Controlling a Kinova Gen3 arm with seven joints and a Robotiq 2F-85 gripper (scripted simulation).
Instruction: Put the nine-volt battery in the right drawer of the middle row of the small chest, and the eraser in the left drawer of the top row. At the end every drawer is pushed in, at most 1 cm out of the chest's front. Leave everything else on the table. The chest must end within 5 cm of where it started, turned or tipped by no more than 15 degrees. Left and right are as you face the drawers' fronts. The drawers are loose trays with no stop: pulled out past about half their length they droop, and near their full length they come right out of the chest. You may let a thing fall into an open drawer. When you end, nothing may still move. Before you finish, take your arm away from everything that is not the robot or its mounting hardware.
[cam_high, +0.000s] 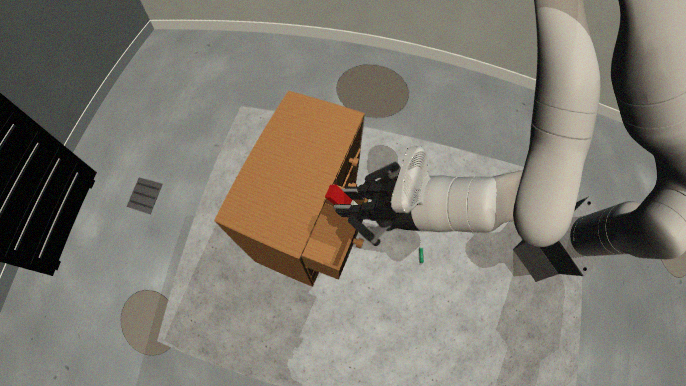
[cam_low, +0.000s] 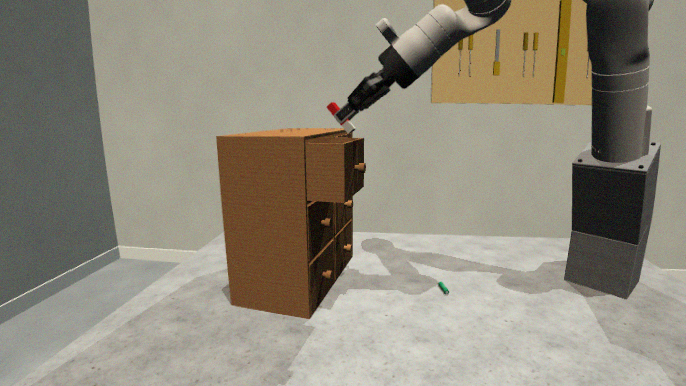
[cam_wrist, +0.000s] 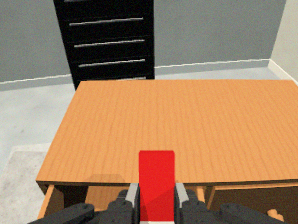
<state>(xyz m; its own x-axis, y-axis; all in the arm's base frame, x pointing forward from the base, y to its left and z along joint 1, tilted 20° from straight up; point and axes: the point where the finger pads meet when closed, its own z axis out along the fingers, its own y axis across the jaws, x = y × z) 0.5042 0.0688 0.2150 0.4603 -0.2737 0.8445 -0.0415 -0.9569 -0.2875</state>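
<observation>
My hand is 1 cm short of the eraser and 1 cm above it. From my hand the other things lie so: nine-volt battery: 25 cm below, 12 cm ahead, 8 cm to the right; small green cylinder: 37 cm below, 20 cm behind, 6 cm to the right.
</observation>
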